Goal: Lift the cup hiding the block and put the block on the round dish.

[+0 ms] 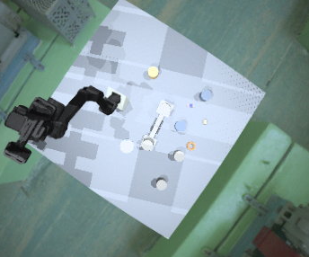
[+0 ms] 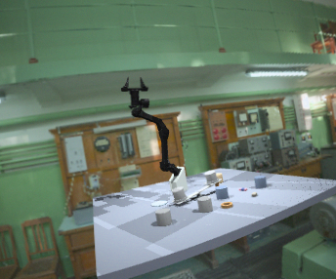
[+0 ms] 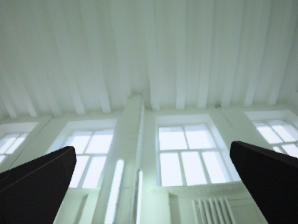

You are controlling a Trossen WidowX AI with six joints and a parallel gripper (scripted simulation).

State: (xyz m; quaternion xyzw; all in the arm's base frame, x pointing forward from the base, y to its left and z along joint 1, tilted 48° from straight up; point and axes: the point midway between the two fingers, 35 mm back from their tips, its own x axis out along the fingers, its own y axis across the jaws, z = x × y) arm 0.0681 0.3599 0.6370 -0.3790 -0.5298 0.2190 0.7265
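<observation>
The pale green block is 29 cm ahead of my gripper tip, 4 cm to the left of it and 83 cm below it. Also, from my gripper tip: white cup (29 cm ahead, 31 cm to the left, 76 cm below); round pale-blue dish (17 cm ahead, 4 cm to the right, 86 cm below); yellow cylinder (12 cm ahead, 48 cm to the left, 83 cm below).
</observation>
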